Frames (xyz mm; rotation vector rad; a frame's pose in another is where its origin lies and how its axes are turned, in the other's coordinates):
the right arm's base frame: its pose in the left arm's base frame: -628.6 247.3 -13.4 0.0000 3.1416 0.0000
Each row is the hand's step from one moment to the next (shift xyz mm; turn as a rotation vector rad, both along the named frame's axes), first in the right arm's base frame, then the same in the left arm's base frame.
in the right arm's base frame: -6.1 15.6 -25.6 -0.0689 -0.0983 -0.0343
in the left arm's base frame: 6.1 15.6 25.6 0.0689 -0.0983 0.0343
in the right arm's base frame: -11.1 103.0 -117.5 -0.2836 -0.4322 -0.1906
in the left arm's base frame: 11.1 103.0 117.5 0.2836 -0.4322 0.1906
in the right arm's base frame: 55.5 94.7 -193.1 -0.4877 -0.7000 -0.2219
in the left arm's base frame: -55.5 94.7 193.1 0.4877 -0.7000 0.2219
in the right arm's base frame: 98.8 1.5 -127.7 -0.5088 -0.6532 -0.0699
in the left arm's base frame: -98.8 1.5 127.7 0.5088 -0.6532 0.0699
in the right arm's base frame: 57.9 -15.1 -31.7 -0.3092 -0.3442 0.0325
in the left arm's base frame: -57.9 -15.1 31.7 0.3092 -0.3442 -0.0325
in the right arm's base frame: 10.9 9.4 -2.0 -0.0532 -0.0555 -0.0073
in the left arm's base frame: -10.9 9.4 2.0 0.0532 -0.0555 0.0073
